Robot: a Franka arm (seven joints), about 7 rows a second.
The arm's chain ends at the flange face. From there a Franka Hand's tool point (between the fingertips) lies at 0.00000 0.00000 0.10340 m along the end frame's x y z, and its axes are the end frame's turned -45 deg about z.
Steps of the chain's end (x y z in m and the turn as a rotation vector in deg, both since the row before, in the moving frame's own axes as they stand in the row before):
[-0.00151 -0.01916 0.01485 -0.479 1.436 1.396]
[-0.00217 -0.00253 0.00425 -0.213 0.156 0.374]
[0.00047 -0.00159 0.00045 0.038 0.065 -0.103]
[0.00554 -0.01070 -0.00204 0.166 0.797 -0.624]
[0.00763 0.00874 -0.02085 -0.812 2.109 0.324]
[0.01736 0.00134 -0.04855 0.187 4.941 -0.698]
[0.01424 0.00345 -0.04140 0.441 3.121 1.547]
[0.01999 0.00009 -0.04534 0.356 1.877 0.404]
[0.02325 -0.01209 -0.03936 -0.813 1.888 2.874]
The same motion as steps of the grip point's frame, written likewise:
[0.01367 -0.01216 0.01481 -1.354 0.677 1.396]
[0.00018 -0.00285 0.00425 -0.261 -0.040 0.374]
[0.00159 -0.00076 0.00045 -0.019 0.073 -0.103]
[0.01272 -0.00285 -0.00205 -0.446 0.681 -0.624]
[0.00086 0.01531 -0.02093 -2.065 0.917 0.324]
[0.01790 0.01924 -0.04893 -3.362 3.626 -0.698]
[0.01213 0.01599 -0.04156 -1.895 2.519 1.547]
[0.01691 0.01615 -0.04540 -1.076 1.579 0.404]
[0.02627 0.01137 -0.03943 -1.910 0.760 2.874]

